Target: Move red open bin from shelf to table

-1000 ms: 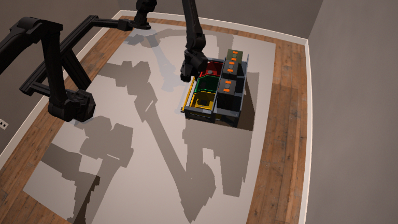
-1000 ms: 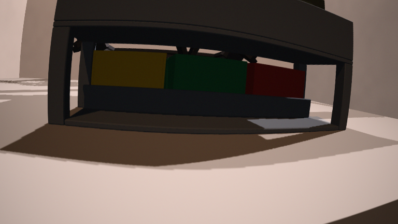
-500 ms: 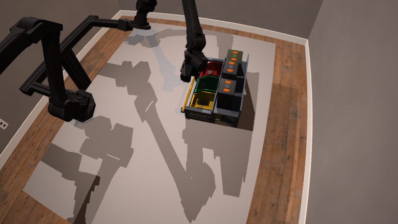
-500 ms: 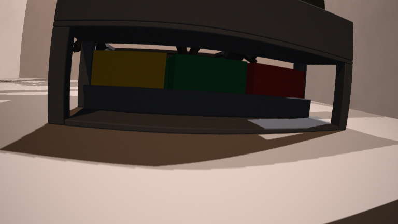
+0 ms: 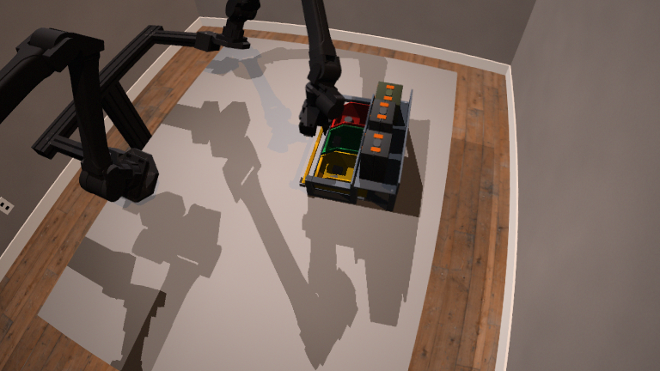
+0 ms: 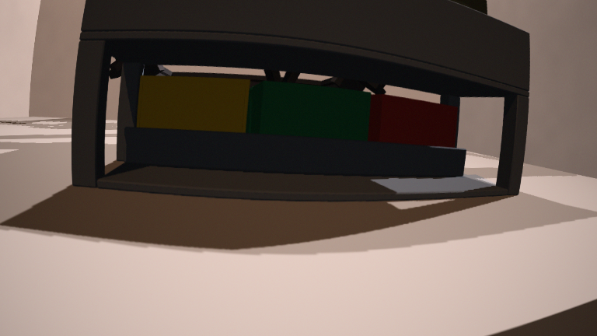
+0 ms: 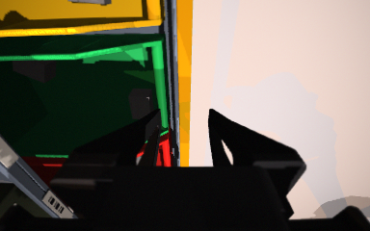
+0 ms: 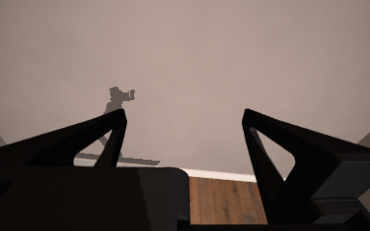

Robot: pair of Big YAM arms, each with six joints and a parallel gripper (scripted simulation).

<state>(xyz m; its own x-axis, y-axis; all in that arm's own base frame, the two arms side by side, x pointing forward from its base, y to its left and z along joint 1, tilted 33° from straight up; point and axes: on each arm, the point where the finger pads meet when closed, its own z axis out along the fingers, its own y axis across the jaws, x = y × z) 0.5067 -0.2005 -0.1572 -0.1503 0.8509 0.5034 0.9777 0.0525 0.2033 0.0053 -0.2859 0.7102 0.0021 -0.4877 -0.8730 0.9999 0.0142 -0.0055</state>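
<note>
My left gripper is now 11 cm short of the green bin and 4 cm above it. From my left hand the other things lie so: red open bin: 12 cm to the left, 10 cm ahead, 4 cm below; then grey shelf: 13 cm ahead, 2 cm below.
</note>
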